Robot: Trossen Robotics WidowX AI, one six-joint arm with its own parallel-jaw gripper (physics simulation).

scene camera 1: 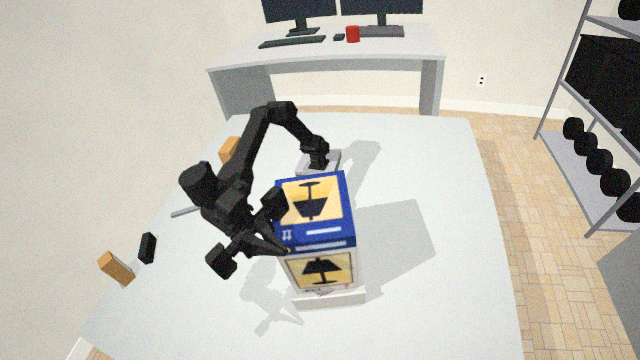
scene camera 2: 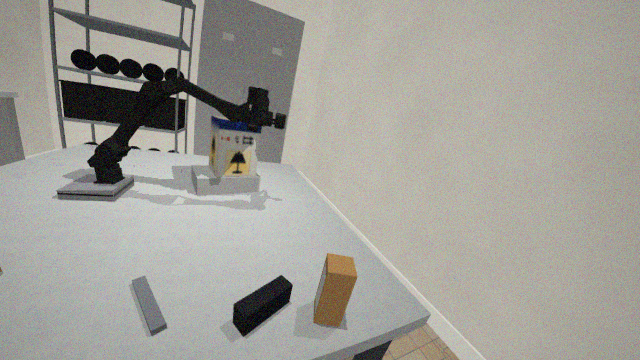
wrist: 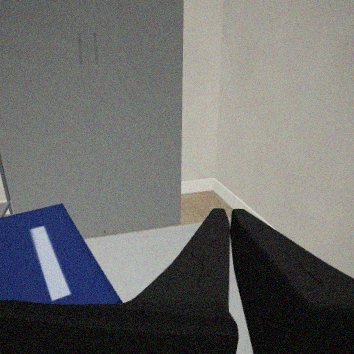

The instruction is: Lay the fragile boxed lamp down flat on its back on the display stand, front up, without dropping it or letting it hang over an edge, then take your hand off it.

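Where they show: gripper, fingertip midpoint: (scene camera 1: pixel 286 252) (wrist: pixel 226 219); arm's base, origin of the base link: (scene camera 1: pixel 319 164) (scene camera 2: pixel 110 180).
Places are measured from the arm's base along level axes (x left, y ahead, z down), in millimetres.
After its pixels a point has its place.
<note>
The boxed lamp (scene camera 1: pixel 320 239) @[x 215, y 464, z -266 mm] (scene camera 2: pixel 232 142) @[x 86, y 396, z -180 mm] (wrist: pixel 20 265) @[x 208, y 435, z -266 mm] stands upright on the display stand (scene camera 1: pixel 330 301) @[x 214, y 489, z -10 mm] (scene camera 2: pixel 227 187) @[x 70, y 393, z 10 mm], a low pale block. Its blue top carries a lamp picture, and its pale sides have yellow panels with black lamps. In the wrist view part of its blue top shows at the lower left. My gripper (scene camera 1: pixel 285 251) @[x 182, y 521, z -298 mm] (wrist: pixel 226 219) @[x 182, y 521, z -298 mm] is shut, with its fingertips together and nothing between them. It is at the box's upper left edge in scene camera 1; whether it touches the box is unclear. In scene camera 2 the fingertips are hard to make out.
The arm's base plate (scene camera 2: pixel 92 190) @[x -86, y 2, z 3 mm] is behind the box in scene camera 1. An orange block (scene camera 1: pixel 116 269) @[x -474, y 669, z -46 mm] (scene camera 2: pixel 336 290) @[x -525, y 657, z -53 mm], a black block (scene camera 1: pixel 147 248) @[x -459, y 546, z -5 mm] (scene camera 2: pixel 262 305) @[x -509, y 534, z -10 mm] and a grey bar (scene camera 2: pixel 149 305) @[x -472, y 341, z 27 mm] lie or stand off to one side. Another orange block (scene camera 1: pixel 229 149) @[x -402, y 23, z -41 mm] is behind the arm.
</note>
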